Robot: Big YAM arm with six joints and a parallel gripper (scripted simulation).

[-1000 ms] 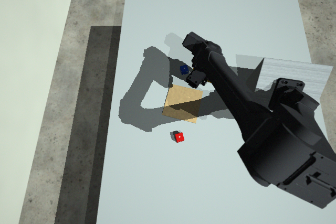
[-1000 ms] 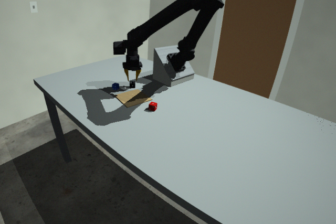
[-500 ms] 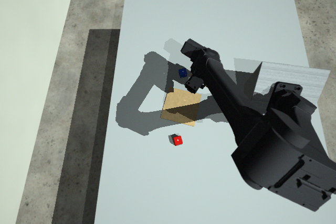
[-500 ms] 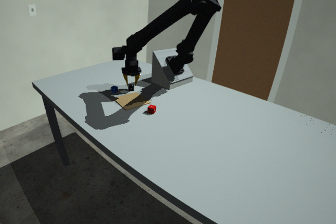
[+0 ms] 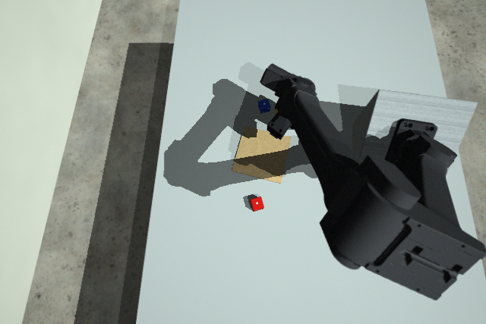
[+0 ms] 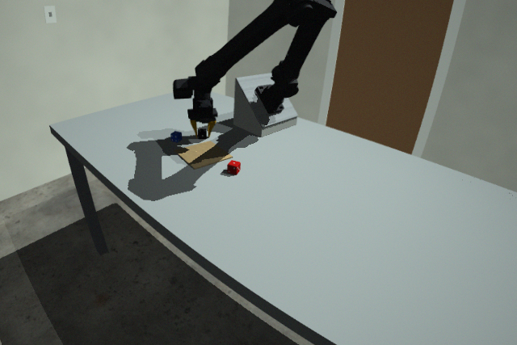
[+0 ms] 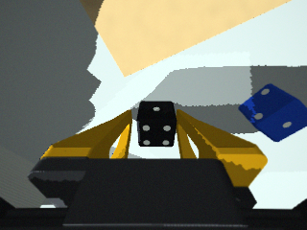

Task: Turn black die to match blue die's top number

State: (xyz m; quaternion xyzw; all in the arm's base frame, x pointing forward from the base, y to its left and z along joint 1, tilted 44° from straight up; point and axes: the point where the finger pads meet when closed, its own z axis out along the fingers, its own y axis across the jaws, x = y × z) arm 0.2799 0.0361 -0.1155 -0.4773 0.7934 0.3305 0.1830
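Right now the black die is right at my hand. Also, from my hand: red die: 250 mm to the left, 60 mm ahead; then blue die: 90 mm ahead, 40 mm to the right; then tan mat: 110 mm to the left, 70 mm ahead, 10 mm below.
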